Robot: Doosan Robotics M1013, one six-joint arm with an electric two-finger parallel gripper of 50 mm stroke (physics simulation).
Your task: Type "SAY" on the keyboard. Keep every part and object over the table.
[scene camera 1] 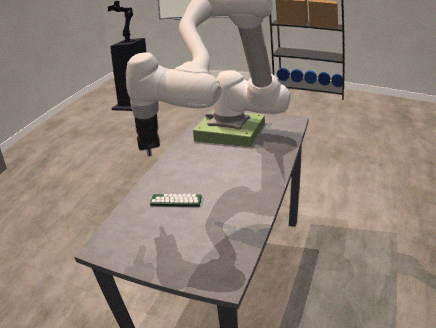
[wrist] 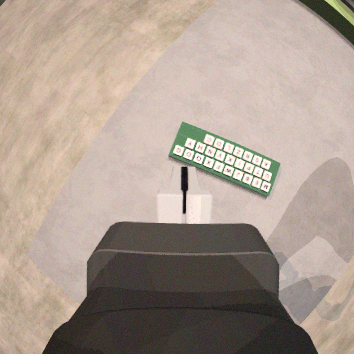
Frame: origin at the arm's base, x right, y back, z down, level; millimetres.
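Seen in the pictures: gripper, fingertip midpoint: (scene camera 1: 149, 154) (wrist: 183, 180); arm's base, link origin: (scene camera 1: 229, 121).
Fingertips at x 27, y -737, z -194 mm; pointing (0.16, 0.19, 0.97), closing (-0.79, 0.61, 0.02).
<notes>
Offsets run from my fingertips to a thing's top centre. Level surfaces: height alone.
A green keyboard {dx -34, dy +75, dz +231 mm} (scene camera 1: 176, 200) (wrist: 179, 131) with white keys lies flat on the grey table. In the wrist view its letters are small and upside down. The A key {dx -97, dy +113, dz +231 mm} (wrist: 266, 164) appears at the right end of the far row, the S key {dx -79, dy +108, dz +231 mm} (wrist: 257, 160) beside it, and the Y key {dx +34, dy +55, dz +231 mm} (wrist: 190, 143) at the left end of the middle row. My gripper (scene camera 1: 149, 153) (wrist: 183, 180) is shut and empty, pointing down high above the table level. In the wrist view its tips appear just below the keyboard's left end, not over the keys.
The grey table {dz +249 mm} (scene camera 1: 200, 167) (wrist: 115, 165) has its left edge close to my gripper in both views. The arm stands on a green base block (scene camera 1: 222, 137) at the table's back. A black pedestal (scene camera 1: 120, 75) and a shelf rack (scene camera 1: 343, 65) stand on the floor behind.
</notes>
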